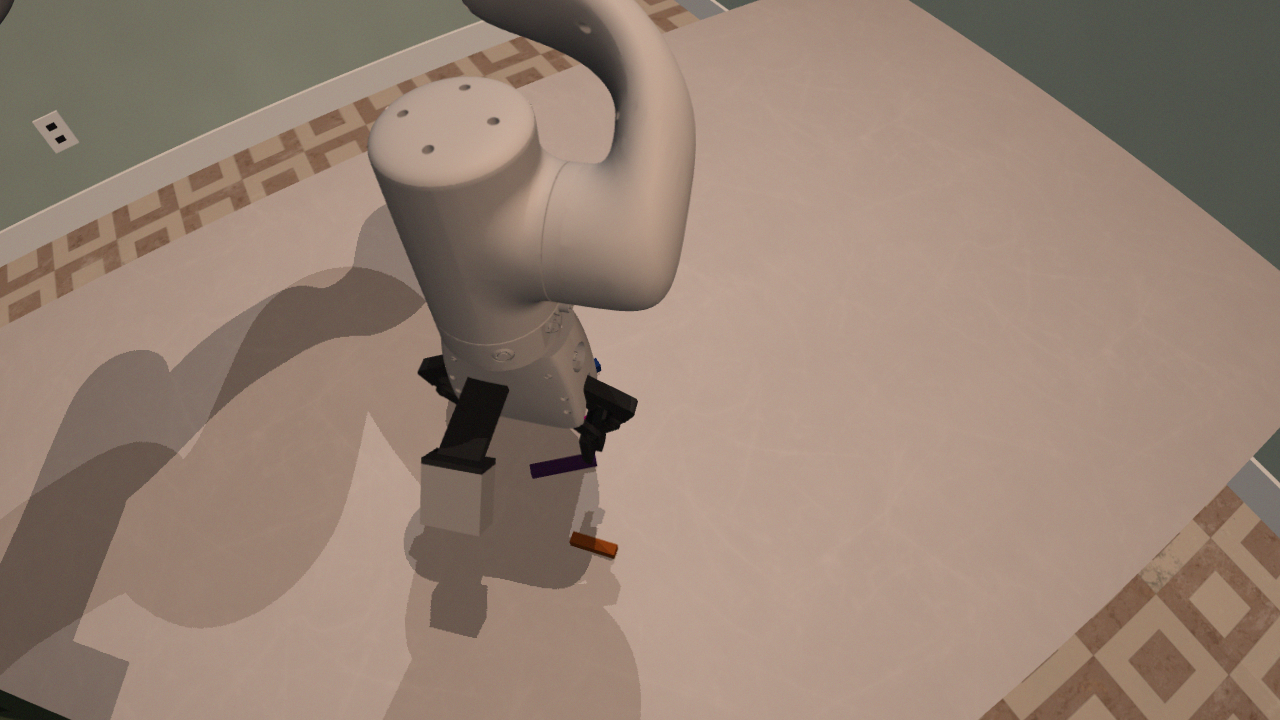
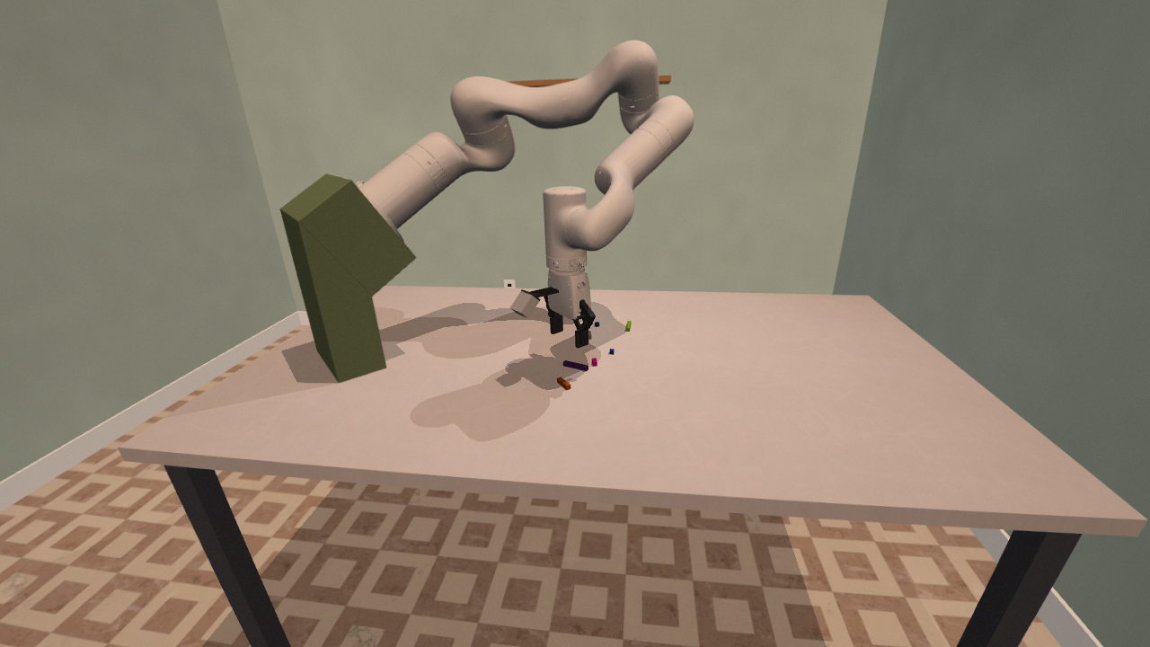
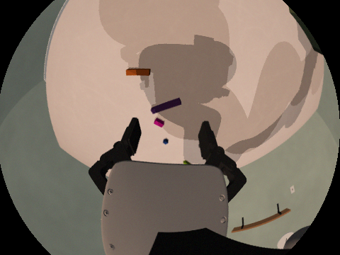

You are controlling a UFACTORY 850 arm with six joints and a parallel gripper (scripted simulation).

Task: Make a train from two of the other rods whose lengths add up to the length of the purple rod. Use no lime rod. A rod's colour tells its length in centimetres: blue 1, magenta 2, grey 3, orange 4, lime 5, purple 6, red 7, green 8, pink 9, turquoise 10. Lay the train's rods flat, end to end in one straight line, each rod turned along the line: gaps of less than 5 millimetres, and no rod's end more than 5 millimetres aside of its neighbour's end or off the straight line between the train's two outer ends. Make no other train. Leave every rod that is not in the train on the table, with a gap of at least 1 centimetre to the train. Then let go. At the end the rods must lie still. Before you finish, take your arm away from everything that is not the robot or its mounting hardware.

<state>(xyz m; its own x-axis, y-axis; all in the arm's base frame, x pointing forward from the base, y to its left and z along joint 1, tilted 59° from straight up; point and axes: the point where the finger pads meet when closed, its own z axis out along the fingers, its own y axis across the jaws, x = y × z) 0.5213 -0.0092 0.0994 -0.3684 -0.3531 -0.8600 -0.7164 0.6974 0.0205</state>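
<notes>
Now: hand 5 cm short of the magenta rod, 4 cm to the right of it and 8 cm above it. The rest, counted from my hand: grey rod: 3 cm behind, 17 cm to the left, 8 cm below; purple rod: 1 cm ahead, 8 cm below; orange rod: 2 cm ahead, 8 cm to the right, 8 cm below.
</notes>
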